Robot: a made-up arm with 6 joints.
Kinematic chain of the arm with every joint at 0, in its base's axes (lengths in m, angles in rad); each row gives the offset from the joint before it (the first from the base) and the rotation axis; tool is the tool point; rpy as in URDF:
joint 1: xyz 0 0 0.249 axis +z
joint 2: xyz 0 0 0 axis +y
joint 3: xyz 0.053 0 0.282 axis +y
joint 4: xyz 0.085 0 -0.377 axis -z
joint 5: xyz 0 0 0 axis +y
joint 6: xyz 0.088 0 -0.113 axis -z
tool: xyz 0 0 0 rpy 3.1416 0 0
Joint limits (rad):
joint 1: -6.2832..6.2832
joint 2: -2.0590..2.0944
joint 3: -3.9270..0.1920
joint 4: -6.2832..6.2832
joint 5: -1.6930..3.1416
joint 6: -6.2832..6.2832
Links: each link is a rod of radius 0.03 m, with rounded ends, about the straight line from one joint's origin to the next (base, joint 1, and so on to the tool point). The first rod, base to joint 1, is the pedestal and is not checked.
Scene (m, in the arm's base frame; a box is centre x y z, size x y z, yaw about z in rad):
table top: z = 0
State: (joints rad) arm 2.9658 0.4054 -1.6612 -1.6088 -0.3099 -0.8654
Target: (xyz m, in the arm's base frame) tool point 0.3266 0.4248 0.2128
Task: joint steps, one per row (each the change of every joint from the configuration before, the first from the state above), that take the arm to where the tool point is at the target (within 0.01 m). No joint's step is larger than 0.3 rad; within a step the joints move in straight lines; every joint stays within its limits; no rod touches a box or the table.
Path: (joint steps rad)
1: -0.2776 -0.0127 0.0677 -0.0305 0.0314 0.0000
2: -0.2775 -0.0127 0.0677 -0.0305 0.0314 0.0000
3: -0.2776 -0.0127 0.0677 -0.0305 0.0314 0.0000
4: -0.2776 -0.0127 0.0677 -0.0305 0.0315 0.0000
5: -0.2776 -0.0127 0.0677 -0.0306 0.0314 0.0000
6: -0.2775 -0.0127 0.0678 -0.0305 0.0314 0.0000
7: -0.2776 -0.0126 0.0677 -0.0305 0.0314 0.0000
8: -0.2776 -0.0127 0.0677 -0.0305 0.0314 0.0000

